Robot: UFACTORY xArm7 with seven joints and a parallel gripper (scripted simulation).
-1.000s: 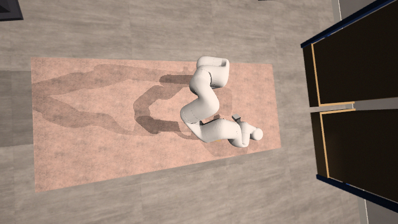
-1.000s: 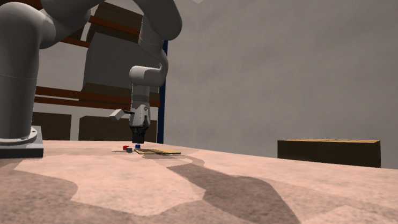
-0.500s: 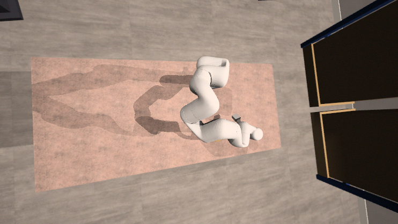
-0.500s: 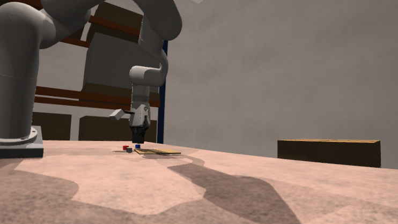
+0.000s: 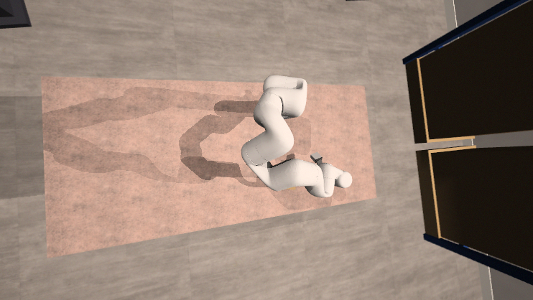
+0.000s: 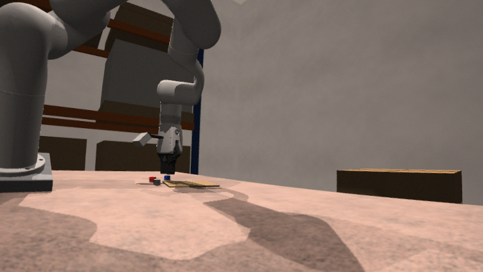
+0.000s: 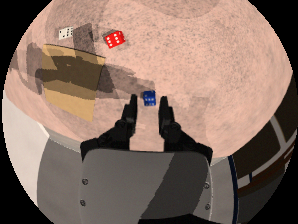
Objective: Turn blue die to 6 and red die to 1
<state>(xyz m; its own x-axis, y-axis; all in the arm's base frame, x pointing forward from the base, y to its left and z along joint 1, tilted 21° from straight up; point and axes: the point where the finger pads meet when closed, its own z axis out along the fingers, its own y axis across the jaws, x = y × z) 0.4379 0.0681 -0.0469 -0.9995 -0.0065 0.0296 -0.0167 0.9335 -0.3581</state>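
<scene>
My gripper is now 30 mm above the blue die. From my hand the other things lie so: tan mat (20 mm behind, 150 mm to the right, 40 mm below); red die (80 mm behind, 40 mm to the right, 30 mm below); white die (110 mm behind, 120 mm to the right, 30 mm below).
</scene>
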